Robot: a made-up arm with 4 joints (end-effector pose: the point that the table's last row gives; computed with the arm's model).
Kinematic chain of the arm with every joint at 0, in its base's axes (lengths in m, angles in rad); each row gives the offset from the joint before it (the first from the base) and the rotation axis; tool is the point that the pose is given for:
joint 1: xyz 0 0 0.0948 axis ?
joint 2: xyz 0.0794 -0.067 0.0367 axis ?
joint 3: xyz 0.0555 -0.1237 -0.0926 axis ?
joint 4: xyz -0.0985 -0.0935 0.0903 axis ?
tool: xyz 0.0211 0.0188 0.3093
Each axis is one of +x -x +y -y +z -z.
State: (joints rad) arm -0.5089 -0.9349 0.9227 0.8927
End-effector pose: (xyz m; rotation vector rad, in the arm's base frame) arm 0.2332 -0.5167 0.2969 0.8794 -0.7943 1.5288
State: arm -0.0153 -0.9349 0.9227 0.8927
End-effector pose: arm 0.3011 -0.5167 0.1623 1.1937 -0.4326 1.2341
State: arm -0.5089 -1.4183 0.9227 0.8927
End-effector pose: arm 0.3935 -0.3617 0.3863 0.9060 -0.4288 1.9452
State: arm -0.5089 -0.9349 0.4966 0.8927
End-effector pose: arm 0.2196 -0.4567 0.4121 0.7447 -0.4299 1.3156
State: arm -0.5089 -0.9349 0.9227 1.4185
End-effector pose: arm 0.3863 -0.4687 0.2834 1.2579 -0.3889 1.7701
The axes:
joint 1: +y
joint 2: -z
joint 3: -y
joint 4: +x

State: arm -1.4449 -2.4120 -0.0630 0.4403
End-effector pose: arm -0.2862 0.1819 0.4326 -1.4216 -0.1844 1.8002
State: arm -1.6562 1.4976 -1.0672 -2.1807
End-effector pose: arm 0.0288 0.0061 0.1973 -0.6462 0.0557 -0.5227
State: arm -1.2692 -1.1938 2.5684 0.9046
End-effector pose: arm 0.4742 -0.2695 0.4519 -0.4613 1.2729 -1.8761
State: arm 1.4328 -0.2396 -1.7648 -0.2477
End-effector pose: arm 0.0211 -0.0801 -0.4520 0.0498 -2.9913 -0.7386
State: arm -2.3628 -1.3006 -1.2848 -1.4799
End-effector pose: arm -0.0502 0.0823 0.0791 -2.6269 -0.5866 -1.1390
